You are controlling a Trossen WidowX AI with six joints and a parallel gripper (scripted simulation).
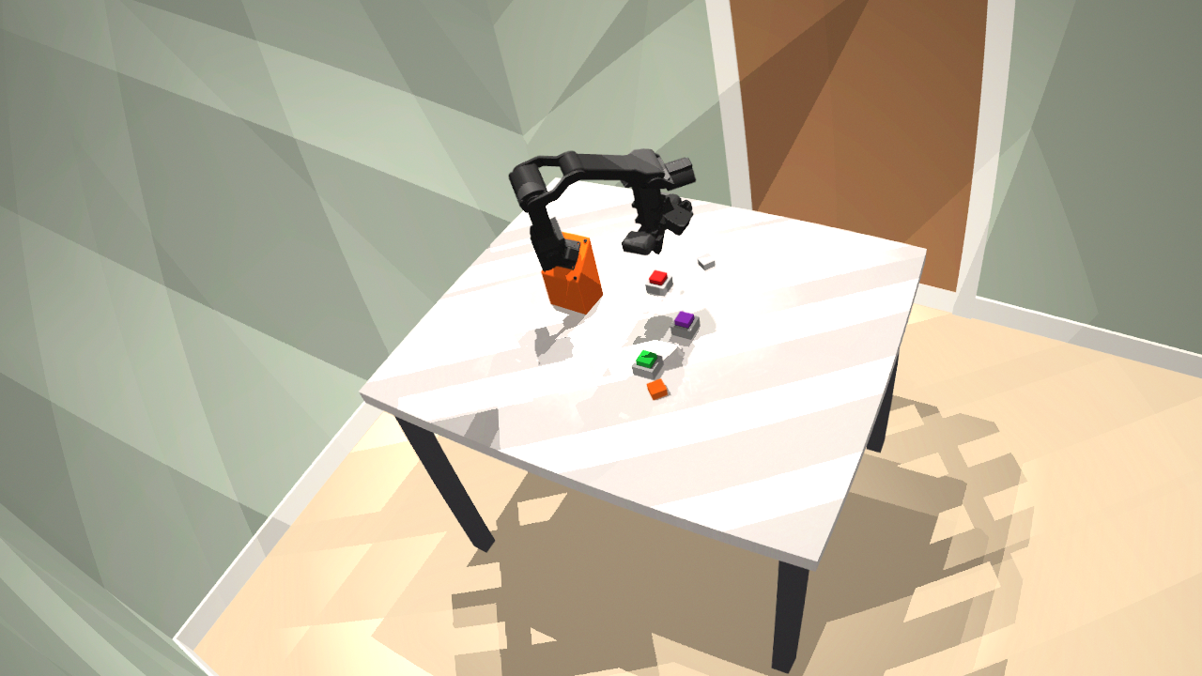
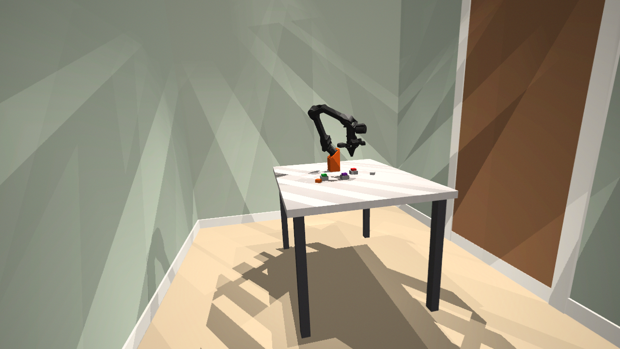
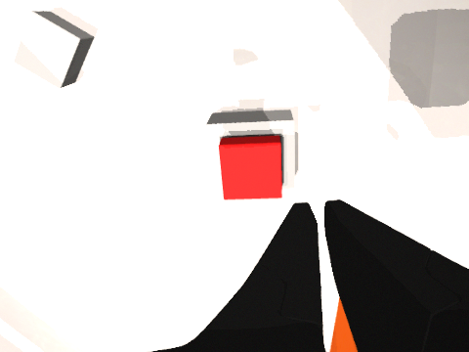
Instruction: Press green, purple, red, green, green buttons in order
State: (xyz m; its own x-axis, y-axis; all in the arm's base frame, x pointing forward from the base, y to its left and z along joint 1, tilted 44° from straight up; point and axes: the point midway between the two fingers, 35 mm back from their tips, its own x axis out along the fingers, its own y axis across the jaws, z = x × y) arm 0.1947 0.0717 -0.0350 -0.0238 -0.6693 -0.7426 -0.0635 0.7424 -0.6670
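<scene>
My gripper tip is 210 mm to the left of the green button, 100 mm above it and 70 mm short of it. From my gripper tip the other things lie so: purple button (100 mm below, 90 mm ahead, 80 mm to the right); then small grey block (140 mm to the left, 120 mm below, 40 mm ahead); then red button (100 mm below, 30 mm behind, 20 mm to the left).
</scene>
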